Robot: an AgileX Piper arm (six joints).
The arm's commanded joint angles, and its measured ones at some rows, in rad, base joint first. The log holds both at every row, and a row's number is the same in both.
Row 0, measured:
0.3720 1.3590 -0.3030 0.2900 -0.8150 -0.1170
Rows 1 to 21, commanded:
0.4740 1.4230 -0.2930 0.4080 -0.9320 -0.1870
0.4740 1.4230 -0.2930 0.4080 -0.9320 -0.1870
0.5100 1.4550 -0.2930 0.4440 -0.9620 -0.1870
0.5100 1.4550 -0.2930 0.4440 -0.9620 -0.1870
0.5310 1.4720 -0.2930 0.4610 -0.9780 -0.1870
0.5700 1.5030 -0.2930 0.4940 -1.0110 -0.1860
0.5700 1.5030 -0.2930 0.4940 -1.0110 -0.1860
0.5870 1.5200 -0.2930 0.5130 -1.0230 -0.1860
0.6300 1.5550 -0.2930 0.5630 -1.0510 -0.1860
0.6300 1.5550 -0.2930 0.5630 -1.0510 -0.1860
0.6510 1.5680 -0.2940 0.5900 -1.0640 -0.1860
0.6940 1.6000 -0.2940 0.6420 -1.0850 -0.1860
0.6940 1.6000 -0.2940 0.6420 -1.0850 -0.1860
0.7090 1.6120 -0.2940 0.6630 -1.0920 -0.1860
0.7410 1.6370 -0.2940 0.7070 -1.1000 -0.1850
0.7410 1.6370 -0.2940 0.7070 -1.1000 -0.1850
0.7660 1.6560 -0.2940 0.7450 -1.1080 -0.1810
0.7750 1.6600 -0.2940 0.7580 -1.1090 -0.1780
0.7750 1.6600 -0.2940 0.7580 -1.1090 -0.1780
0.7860 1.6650 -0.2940 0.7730 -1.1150 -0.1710
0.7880 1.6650 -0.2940 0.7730 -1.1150 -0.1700
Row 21, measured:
0.7750 1.6630 -0.2930 0.7530 -1.0900 -0.1770
